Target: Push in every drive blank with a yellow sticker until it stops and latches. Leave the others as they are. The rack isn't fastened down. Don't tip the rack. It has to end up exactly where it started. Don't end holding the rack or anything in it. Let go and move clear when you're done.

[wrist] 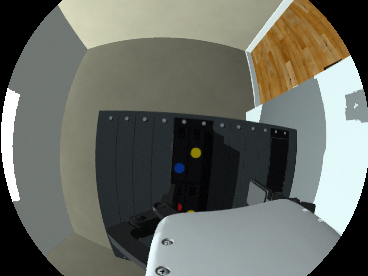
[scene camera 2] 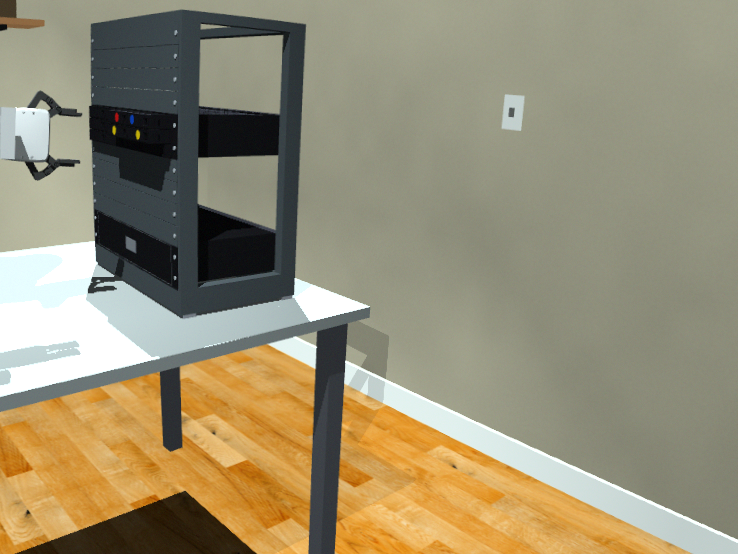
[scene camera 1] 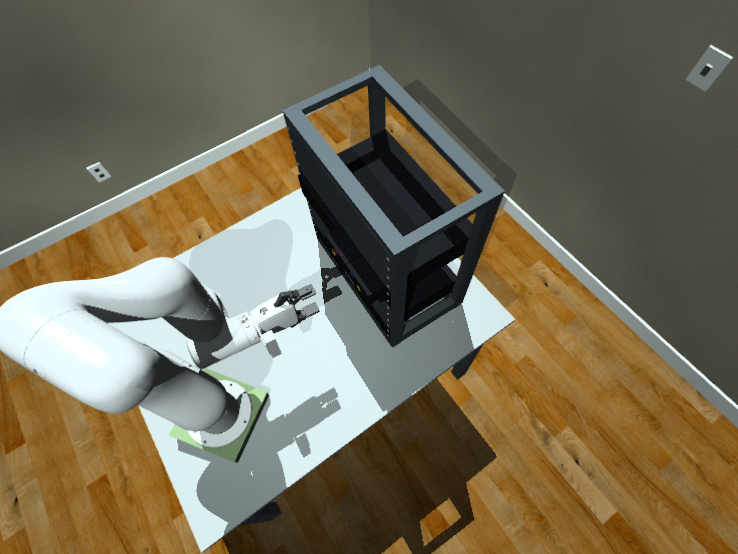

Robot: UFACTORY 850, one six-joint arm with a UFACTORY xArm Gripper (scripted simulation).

Labels:
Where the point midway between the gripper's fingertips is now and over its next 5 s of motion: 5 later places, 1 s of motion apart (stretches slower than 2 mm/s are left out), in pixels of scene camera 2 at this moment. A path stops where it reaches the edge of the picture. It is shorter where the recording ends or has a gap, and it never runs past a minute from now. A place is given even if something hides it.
The gripper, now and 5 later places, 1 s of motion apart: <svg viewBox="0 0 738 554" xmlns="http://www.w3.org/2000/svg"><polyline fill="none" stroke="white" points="79,138 75,128 93,138 92,134 113,132 121,132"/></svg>

